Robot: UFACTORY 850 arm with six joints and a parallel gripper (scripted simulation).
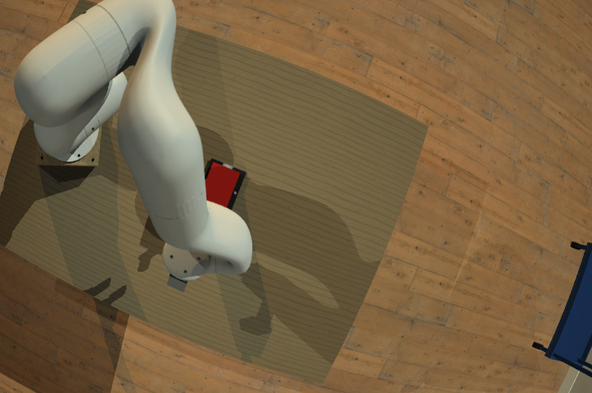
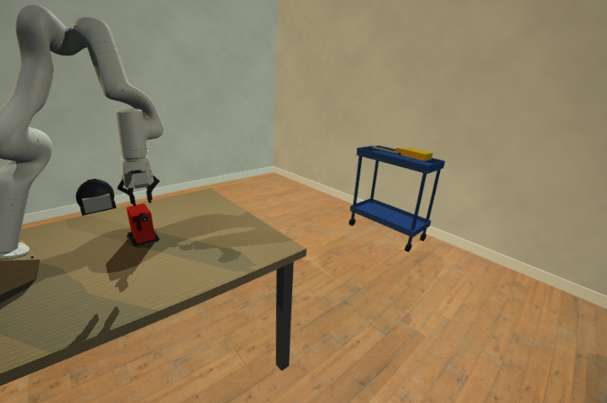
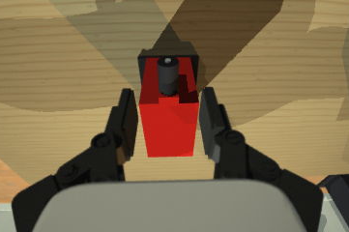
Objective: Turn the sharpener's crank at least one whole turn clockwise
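Right now the black crank knob is 80 mm below my hand and 20 mm to the left of it.
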